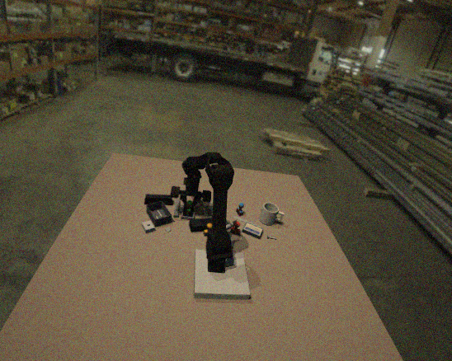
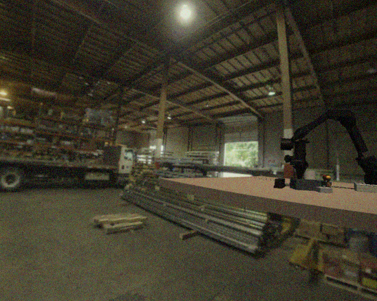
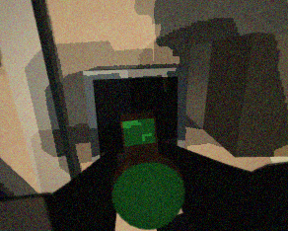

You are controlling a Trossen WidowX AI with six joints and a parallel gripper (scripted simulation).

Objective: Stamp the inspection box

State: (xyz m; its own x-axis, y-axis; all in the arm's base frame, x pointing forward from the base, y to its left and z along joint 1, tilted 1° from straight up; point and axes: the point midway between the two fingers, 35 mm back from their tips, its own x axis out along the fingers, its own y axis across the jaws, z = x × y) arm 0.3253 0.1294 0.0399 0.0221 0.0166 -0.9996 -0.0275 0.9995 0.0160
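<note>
The green-knobbed stamp is right at my gripper tip. Also, from my gripper tip: tan box: 8 cm to the right, 3 cm ahead, 1 cm below; then black block: 9 cm behind, 7 cm to the right, 2 cm below; then ink pad: 3 cm below.
</note>
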